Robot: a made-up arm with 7 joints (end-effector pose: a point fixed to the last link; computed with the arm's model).
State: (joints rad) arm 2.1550 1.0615 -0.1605 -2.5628 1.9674 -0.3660 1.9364
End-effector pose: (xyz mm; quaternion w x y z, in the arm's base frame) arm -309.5 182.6 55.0 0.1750 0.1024 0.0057 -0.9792
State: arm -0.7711 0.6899 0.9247 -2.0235 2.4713 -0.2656 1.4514
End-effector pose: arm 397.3 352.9 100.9 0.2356 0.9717 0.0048 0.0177
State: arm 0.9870 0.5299 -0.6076 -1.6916 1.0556 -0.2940 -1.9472
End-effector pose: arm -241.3 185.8 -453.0 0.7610 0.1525 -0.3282 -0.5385
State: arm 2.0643 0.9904 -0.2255 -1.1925 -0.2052 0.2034 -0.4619
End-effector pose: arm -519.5 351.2 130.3 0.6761 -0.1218 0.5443 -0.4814
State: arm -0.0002 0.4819 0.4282 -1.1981 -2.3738 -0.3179 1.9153
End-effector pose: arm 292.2 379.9 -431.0 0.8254 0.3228 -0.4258 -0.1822
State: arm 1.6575 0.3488 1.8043 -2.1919 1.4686 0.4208 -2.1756
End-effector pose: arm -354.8 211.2 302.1 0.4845 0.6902 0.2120 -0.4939
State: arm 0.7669 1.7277 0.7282 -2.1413 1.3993 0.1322 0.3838
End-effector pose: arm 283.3 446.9 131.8 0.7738 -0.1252 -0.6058 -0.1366
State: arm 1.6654 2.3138 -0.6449 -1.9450 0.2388 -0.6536 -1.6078
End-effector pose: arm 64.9 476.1 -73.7 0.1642 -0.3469 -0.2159 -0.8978
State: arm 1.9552 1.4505 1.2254 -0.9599 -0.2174 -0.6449 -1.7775
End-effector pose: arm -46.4 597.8 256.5 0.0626 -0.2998 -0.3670 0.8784
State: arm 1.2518 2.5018 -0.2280 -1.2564 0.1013 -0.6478 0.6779
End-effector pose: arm 423.8 539.8 51.0 0.7699 0.0628 0.0507 -0.6330
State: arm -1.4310 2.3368 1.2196 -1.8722 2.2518 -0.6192 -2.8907
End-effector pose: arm -386.3 247.3 316.3 0.5452 -0.5797 0.3452 -0.4976
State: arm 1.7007 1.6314 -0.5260 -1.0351 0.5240 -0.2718 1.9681
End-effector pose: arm -287.7 600.7 63.7 0.7671 0.3637 0.1056 0.5179
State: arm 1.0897 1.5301 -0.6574 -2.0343 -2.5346 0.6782 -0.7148
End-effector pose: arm -195.6 358.4 -182.1 0.5112 -0.4306 0.0906 0.7383
